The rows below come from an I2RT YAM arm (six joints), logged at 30 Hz.
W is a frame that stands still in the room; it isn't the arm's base.
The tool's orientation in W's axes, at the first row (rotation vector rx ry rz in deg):
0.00 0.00 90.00
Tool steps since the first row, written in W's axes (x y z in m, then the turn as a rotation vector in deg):
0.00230 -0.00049 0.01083 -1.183 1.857 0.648
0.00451 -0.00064 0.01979 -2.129 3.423 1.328
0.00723 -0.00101 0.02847 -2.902 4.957 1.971
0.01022 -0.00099 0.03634 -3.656 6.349 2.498
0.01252 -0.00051 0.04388 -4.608 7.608 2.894
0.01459 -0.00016 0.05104 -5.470 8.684 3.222
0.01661 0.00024 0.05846 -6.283 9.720 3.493
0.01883 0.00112 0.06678 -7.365 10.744 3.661
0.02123 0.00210 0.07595 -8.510 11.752 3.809
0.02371 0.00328 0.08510 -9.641 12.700 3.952
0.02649 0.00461 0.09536 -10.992 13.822 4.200
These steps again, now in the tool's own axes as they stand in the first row. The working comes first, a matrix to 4 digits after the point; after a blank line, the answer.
The tool's axes in the first row as the columns of a matrix, in W's axes (used below as rounded here):
0.0000 -1.0000 0.0000
1.0000 0.0000 0.0000
0.0000 0.0000 1.0000

-0.00049 -0.00230 0.01083 1.857 1.183 0.648
-0.00064 -0.00451 0.01979 3.423 2.129 1.328
-0.00101 -0.00723 0.02847 4.957 2.902 1.971
-0.00099 -0.01022 0.03634 6.349 3.656 2.498
-0.00051 -0.01252 0.04388 7.608 4.608 2.894
-0.00016 -0.01459 0.05104 8.684 5.470 3.222
0.00024 -0.01661 0.05846 9.720 6.283 3.493
0.00112 -0.01883 0.06678 10.744 7.365 3.661
0.00210 -0.02123 0.07595 11.752 8.510 3.809
0.00328 -0.02371 0.08510 12.700 9.641 3.952
0.00461 -0.02649 0.09536 13.822 10.992 4.200

